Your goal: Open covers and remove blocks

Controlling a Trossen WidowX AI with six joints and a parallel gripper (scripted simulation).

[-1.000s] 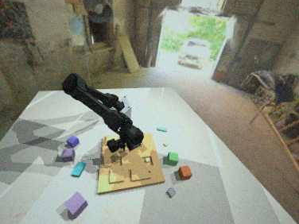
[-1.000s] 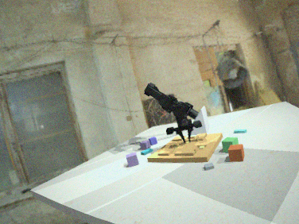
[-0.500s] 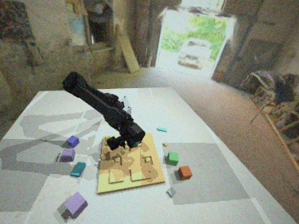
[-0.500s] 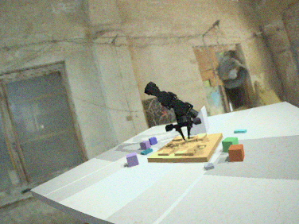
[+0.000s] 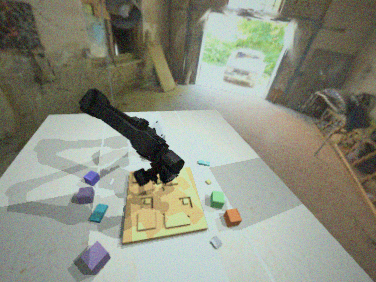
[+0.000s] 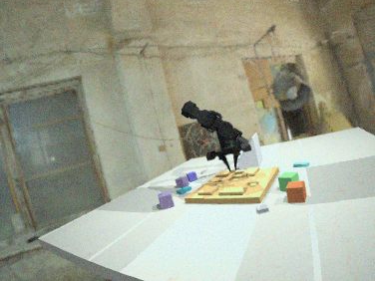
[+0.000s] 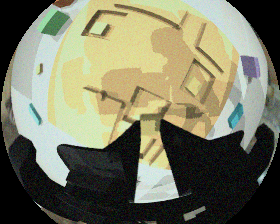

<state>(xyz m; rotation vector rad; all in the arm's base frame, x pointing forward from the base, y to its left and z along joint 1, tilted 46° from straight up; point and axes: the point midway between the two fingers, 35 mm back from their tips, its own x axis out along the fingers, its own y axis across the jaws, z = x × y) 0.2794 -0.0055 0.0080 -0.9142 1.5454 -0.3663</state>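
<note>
Right now my gripper tip is 50 mm short of the tan puzzle board and 30 mm above it. Round my gripper tip: teal piece (270 mm to the left, 100 mm behind, 50 mm below); then teal block (230 mm to the right, 60 mm ahead, 50 mm below); then green block (230 mm to the left, 120 mm ahead, 30 mm below).
</note>
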